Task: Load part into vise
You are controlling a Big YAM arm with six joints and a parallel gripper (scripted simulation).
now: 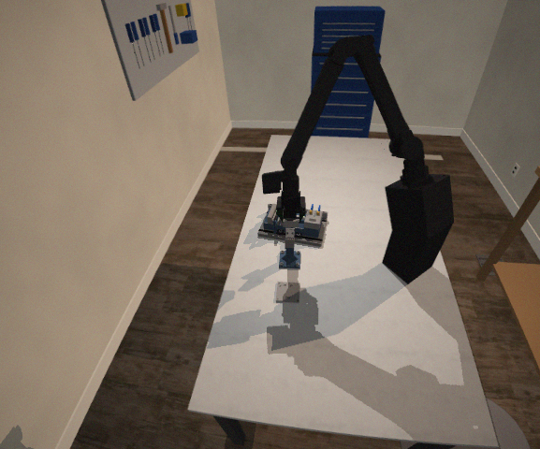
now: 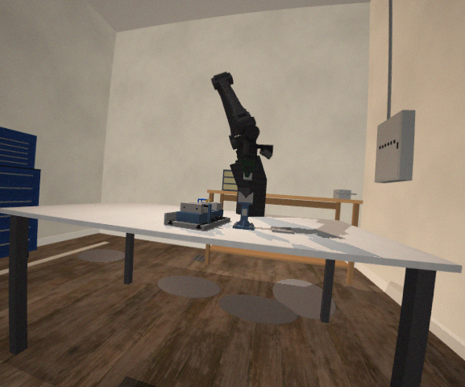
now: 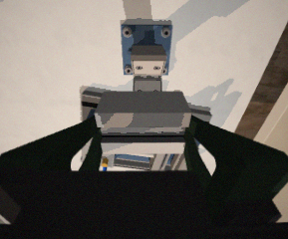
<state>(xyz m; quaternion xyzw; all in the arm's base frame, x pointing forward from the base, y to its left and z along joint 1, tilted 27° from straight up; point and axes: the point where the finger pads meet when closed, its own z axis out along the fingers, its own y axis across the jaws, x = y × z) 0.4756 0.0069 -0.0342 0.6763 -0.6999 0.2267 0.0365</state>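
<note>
The fixed jaw is 23 cm to the right of my hand, 16 cm below it and 8 cm ahead of it. Round my hand: post 18 cm below, 1 cm ahead; work stop rod 17 cm to the right, 14 cm below, 6 cm ahead; part right at my hand.
</note>
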